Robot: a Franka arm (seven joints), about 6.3 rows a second.
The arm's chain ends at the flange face. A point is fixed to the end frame.
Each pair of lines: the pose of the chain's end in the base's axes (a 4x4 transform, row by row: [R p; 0 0 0 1], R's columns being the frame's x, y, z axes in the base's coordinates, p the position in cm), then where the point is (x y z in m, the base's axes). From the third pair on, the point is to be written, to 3 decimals.
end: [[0.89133, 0.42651, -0.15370, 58.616], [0.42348, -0.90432, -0.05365, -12.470], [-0.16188, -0.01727, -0.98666, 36.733], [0, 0, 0, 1]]
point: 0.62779 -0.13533 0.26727
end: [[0.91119, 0.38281, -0.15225, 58.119], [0.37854, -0.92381, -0.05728, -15.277], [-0.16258, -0.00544, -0.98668, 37.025], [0, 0, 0, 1]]
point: 0.62265 -0.16650 0.27050
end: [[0.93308, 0.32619, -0.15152, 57.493], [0.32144, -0.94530, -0.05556, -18.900], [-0.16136, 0.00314, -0.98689, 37.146], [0, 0, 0, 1]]
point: 0.616 -0.206 0.272
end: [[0.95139, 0.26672, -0.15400, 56.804], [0.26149, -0.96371, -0.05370, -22.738], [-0.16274, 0.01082, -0.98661, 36.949], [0, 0, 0, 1]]
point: 0.608 -0.248 0.270
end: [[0.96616, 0.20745, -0.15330, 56.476], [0.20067, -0.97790, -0.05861, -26.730], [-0.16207, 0.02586, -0.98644, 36.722], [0, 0, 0, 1]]
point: 0.604 -0.291 0.268
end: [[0.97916, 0.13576, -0.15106, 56.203], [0.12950, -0.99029, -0.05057, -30.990], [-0.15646, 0.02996, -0.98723, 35.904], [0, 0, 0, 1]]
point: 0.600 -0.337 0.261
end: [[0.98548, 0.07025, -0.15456, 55.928], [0.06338, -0.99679, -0.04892, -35.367], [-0.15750, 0.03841, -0.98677, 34.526], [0, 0, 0, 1]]
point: 0.595 -0.384 0.247
